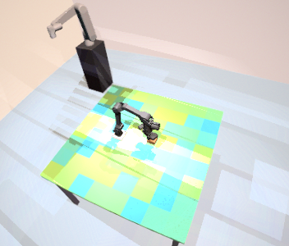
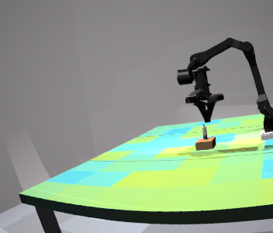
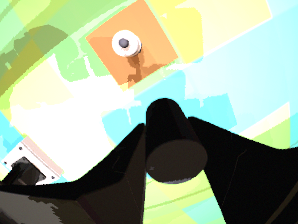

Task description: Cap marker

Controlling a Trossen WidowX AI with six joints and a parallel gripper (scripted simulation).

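Right now my gripper tip is 6 cm to the right of the orange holder block and 10 cm above it. The rest, counted from my gripper tip: marker cap 1 cm above.
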